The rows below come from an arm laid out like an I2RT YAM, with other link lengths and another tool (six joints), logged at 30 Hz.
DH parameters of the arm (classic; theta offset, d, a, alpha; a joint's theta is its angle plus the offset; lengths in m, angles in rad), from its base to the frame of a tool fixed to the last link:
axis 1: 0 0.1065 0.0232 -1.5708
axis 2: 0 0 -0.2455 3.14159
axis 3: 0.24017 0 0.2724 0
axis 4: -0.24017 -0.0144 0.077 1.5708
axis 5: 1.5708 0.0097 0 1.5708
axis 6: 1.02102 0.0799 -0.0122 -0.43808
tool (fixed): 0 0.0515 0 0
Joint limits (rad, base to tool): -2.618..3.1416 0..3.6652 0..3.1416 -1.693..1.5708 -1.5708..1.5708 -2.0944..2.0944
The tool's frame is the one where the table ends.
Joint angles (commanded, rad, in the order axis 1, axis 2, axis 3, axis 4, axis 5, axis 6), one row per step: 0.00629 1.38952 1.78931 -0.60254 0.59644 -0.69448; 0.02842 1.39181 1.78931 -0.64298 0.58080 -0.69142; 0.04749 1.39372 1.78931 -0.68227 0.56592 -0.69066; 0.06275 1.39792 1.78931 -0.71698 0.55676 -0.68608; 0.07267 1.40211 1.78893 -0.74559 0.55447 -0.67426; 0.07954 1.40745 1.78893 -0.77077 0.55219 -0.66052; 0.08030 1.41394 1.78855 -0.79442 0.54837 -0.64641; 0.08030 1.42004 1.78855 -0.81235 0.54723 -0.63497; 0.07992 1.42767 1.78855 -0.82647 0.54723 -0.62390; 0.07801 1.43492 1.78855 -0.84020 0.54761 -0.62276
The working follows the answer.
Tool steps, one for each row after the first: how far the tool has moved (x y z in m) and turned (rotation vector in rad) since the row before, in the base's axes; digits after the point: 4 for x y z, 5 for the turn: -0.0004 0.0102 -0.0083 0.00524 0.04113 0.03681; -0.0012 0.0089 -0.0079 0.00298 0.04093 0.03326; -0.0009 0.0069 -0.0077 0.00444 0.03677 0.02282; -0.0009 0.0041 -0.0065 0.00838 0.02758 0.00871; -0.0004 0.0030 -0.0060 0.00991 0.02412 0.00472; -0.0001 0.0009 -0.0063 0.01067 0.02407 -0.00046; 0.0001 0.0003 -0.0050 0.00787 0.01876 -0.00305; 0.0008 0.0001 -0.0049 0.00719 0.01662 -0.00453; 0.0005 -0.0007 -0.0048 -0.00092 0.02038 -0.00269
Tool pose at each row, in the base's axes (x y z in m, rotation vector in rad; rounded; the steps above come from the unrounded poses): 0.3805 -0.0389 0.4460 -0.94587 2.15812 -0.98453; 0.3801 -0.0287 0.4377 -1.00801 2.16819 -0.94912; 0.3789 -0.0198 0.4298 -1.06752 2.17873 -0.91716; 0.3781 -0.0129 0.4221 -1.11314 2.19283 -0.88877; 0.3772 -0.0088 0.4156 -1.13655 2.21031 -0.86463; 0.3767 -0.0058 0.4095 -1.15287 2.22805 -0.84132; 0.3767 -0.0049 0.4032 -1.16343 2.24962 -0.81890; 0.3768 -0.0046 0.3983 -1.16903 2.26830 -0.80281; 0.3776 -0.0045 0.3934 -1.17191 2.28621 -0.78883; 0.3782 -0.0052 0.3886 -1.18273 2.30461 -0.78247

